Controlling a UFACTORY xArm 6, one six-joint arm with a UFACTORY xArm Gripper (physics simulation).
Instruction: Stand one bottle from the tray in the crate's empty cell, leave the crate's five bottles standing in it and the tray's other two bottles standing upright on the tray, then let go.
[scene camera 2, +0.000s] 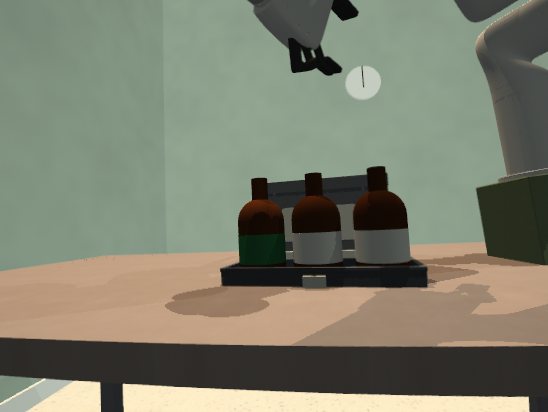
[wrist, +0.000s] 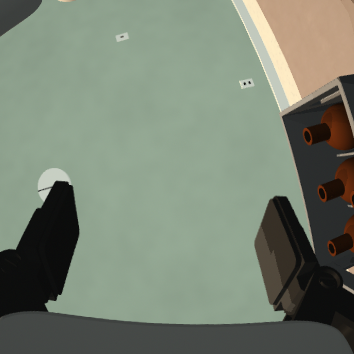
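Pixels of known places: gripper, between the fingertips: (scene camera 2: 343, 44) (wrist: 169, 214); arm's base, origin of its link: (scene camera 2: 539, 177).
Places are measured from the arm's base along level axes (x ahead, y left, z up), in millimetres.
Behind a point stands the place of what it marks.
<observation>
Three brown bottles stand upright on the black tray (scene camera 2: 265, 278) @(y 215, x 474, z -138 mm): a green-labelled bottle (scene camera 2: 261, 249) @(y 200, x 482, z -99 mm) at the left, a white-labelled bottle (scene camera 2: 316, 247) @(y 204, x 401, z -98 mm) in the middle and another white-labelled bottle (scene camera 2: 382, 246) @(y 211, x 315, z -99 mm) at the right. The dark crate (scene camera 2: 345, 184) @(y 26, x 352, z 10 mm) (wrist: 299, 135) @(y -152, x 313, z 5 mm) stands behind them, mostly hidden in the scene view. In the wrist view it is cut off at the right edge, and brown bottles (wrist: 338, 128) @(y -84, x 321, z -28 mm) (wrist: 332, 190) @(y -98, x 404, z 2 mm) (wrist: 341, 245) @(y -103, x 492, z 2 mm) stand in it; its empty cell cannot be made out. My gripper (scene camera 2: 342, 41) @(y 148, x 343, z 224 mm) (wrist: 169, 214) @(y 148, x 343, z 224 mm) is wide open, tilted, with nothing between its fingers, high above the crate and tray.
The tray and crate stand on the wooden table (scene camera 2: 125, 290) @(y 248, x 676, z -149 mm). The arm's base stands on a dark green block (scene camera 2: 507, 220) @(y 14, x 68, z -77 mm) at the right. A pale round clock (scene camera 2: 363, 82) (wrist: 52, 181) hangs on the green wall behind.
</observation>
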